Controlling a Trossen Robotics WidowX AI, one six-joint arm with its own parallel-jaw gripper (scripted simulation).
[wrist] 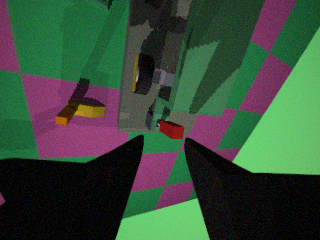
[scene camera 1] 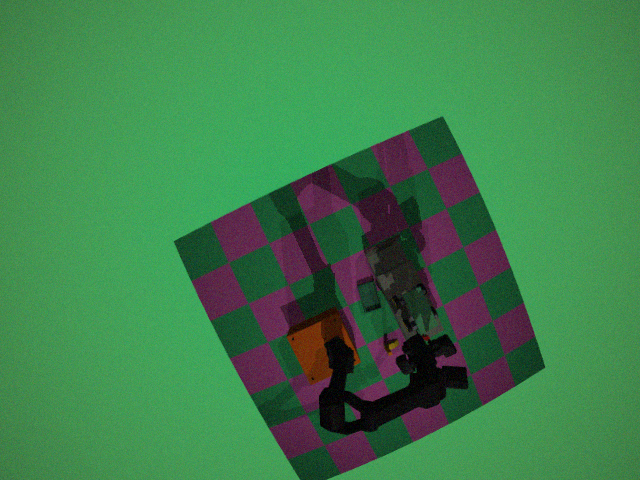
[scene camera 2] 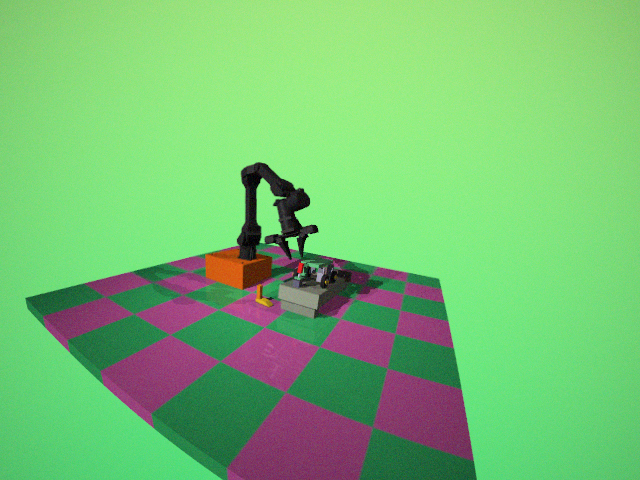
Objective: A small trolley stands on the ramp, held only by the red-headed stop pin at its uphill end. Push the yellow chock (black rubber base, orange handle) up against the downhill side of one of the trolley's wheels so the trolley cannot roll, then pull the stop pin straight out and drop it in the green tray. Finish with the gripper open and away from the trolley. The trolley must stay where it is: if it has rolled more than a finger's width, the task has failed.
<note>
The pictures show: the gripper, a trolley and a grey ramp.
The gripper shows as well in the wrist view and in scene camera 2.
</note>
